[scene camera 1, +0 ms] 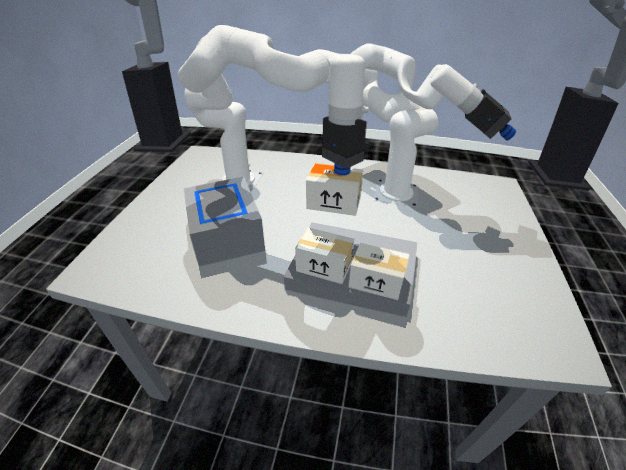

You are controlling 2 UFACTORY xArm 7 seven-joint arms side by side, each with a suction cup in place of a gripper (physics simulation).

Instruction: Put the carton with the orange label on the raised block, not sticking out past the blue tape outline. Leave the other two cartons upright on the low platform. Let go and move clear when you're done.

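Seen in the pictures: left hand, tool point: [510,134]; right hand, tool point: [341,176]; left arm's base, link origin: [396,192].
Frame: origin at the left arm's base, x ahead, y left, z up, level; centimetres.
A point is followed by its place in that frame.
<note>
The carton with the orange label [332,192] @(x 43.5, y -16.3, z 23.5 cm) hangs upright in the air, above and behind the low platform. My right gripper [342,168], a blue suction cup, is on its top face and holds it. The raised block [230,247] @(x 48.9, y -43.9, z 4.3 cm) stands at the left, with the blue tape outline [200,212] @(x 45.0, y -54.1, z 12.0 cm) on its top and nothing standing inside it. Two other cartons, one [323,256] @(x 54.4, y -15.7, z 12.4 cm) on the left and one [378,273] @(x 56.4, y -2.3, z 12.0 cm) on the right, stand upright side by side on the low platform [348,297] @(x 57.1, y -8.5, z 2.6 cm). My left gripper [507,132] is open, high at the upper right, away from the cartons.
The white table [151,308] @(x 72.2, y -57.0, z 0.0 cm) carries both arm bases at its back. The raised block stands left of the low platform, with a gap between them. Two dark pedestals [153,106] [576,134] with other arms stand on the floor beyond the table.
</note>
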